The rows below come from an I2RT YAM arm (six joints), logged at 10 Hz.
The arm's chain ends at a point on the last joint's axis. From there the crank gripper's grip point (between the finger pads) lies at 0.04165 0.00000 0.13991 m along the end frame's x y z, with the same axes.
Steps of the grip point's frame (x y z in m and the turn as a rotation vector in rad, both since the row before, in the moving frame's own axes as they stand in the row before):
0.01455, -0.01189, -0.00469, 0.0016, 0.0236, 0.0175
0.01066, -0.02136, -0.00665, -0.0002, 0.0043, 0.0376
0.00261, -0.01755, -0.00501, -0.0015, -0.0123, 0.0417
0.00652, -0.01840, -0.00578, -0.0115, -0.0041, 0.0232
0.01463, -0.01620, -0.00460, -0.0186, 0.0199, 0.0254
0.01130, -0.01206, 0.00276, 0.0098, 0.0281, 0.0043
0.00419, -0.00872, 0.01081, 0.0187, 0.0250, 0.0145
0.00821, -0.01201, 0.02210, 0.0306, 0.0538, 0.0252
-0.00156, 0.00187, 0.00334, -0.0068, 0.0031, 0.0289
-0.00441, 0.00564, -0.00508, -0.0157, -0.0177, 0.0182
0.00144, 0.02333, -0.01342, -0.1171, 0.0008, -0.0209
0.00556, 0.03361, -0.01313, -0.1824, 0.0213, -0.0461
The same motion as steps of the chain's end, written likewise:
0.01126, -0.01242, -0.00367, 0.0016, 0.0236, 0.0175
0.01009, -0.02296, -0.00647, -0.0002, 0.0043, 0.0376
0.00437, -0.01946, -0.00551, -0.0015, -0.0123, 0.0417
0.00712, -0.02097, -0.00593, -0.0115, -0.0041, 0.0232
0.01190, -0.01989, -0.00371, -0.0186, 0.0199, 0.0254
0.00738, -0.01088, 0.00399, 0.0098, 0.0281, 0.0043
0.00069, -0.00674, 0.01191, 0.0187, 0.0250, 0.0145
0.00071, -0.00891, 0.02459, 0.0306, 0.0538, 0.0252
-0.00196, -0.00029, 0.00348, -0.0068, 0.0031, 0.0289
-0.00190, 0.00270, -0.00577, -0.0157, -0.0177, 0.0182
0.00117, 0.00786, -0.01248, -0.1171, 0.0008, -0.0209
0.00206, 0.01030, -0.01007, -0.1824, 0.0213, -0.0461

